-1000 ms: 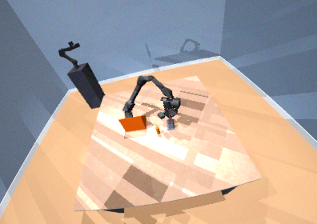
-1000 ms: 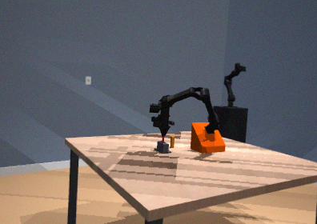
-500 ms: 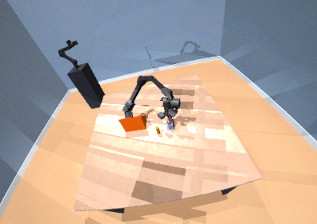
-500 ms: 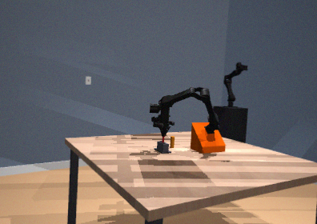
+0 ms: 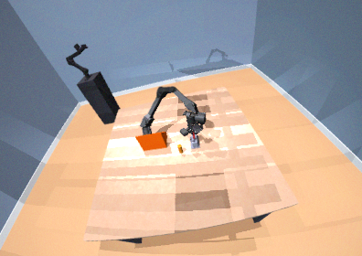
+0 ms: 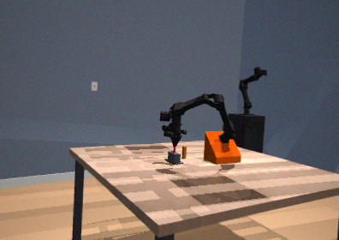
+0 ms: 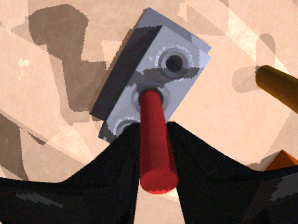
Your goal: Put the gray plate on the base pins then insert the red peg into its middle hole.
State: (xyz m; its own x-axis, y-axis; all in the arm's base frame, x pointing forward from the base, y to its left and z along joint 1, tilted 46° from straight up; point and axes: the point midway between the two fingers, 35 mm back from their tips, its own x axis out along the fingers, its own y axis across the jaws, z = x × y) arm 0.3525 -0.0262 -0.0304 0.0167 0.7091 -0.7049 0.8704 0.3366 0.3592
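Now: gripper tip 10 mm above the red peg. The rest, counted from my gripper tip: orange-yellow object: 120 mm behind, 70 mm to the right, 60 mm below; gray plate: 50 mm below; base: 90 mm below.
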